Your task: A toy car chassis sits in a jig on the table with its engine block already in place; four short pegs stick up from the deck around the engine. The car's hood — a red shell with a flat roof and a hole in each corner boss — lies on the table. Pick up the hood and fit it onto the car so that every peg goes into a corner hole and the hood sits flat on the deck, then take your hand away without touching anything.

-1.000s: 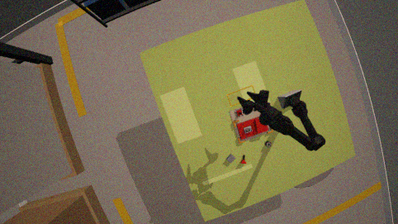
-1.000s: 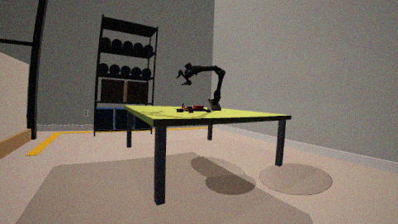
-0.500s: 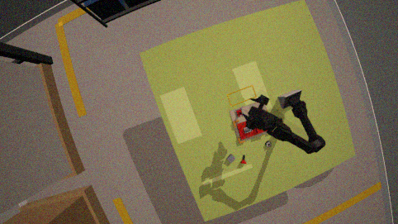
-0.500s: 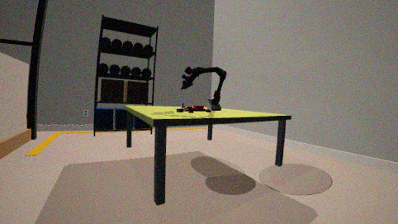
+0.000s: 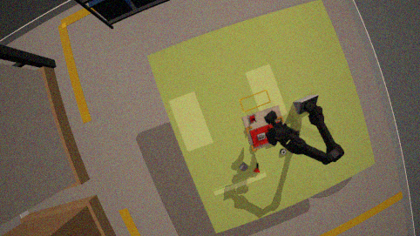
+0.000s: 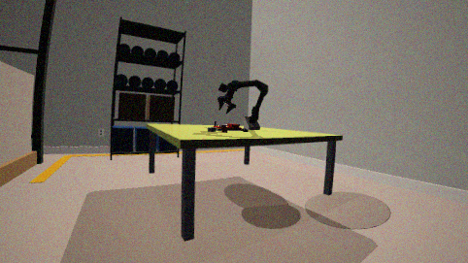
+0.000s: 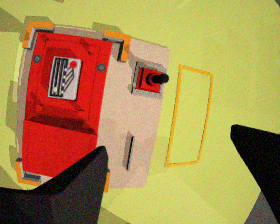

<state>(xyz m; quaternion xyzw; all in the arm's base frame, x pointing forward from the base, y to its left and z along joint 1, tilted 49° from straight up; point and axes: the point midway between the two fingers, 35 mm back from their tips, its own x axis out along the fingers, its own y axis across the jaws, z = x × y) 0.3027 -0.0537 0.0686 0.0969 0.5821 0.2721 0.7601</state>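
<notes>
Right now the red hood is 110 mm below my gripper tip, 90 mm to the left of it and 60 mm behind it. Round my gripper tip: grey engine block 120 mm below, 90 mm to the left, 40 mm ahead; jig 140 mm below, 70 mm to the left.
</notes>
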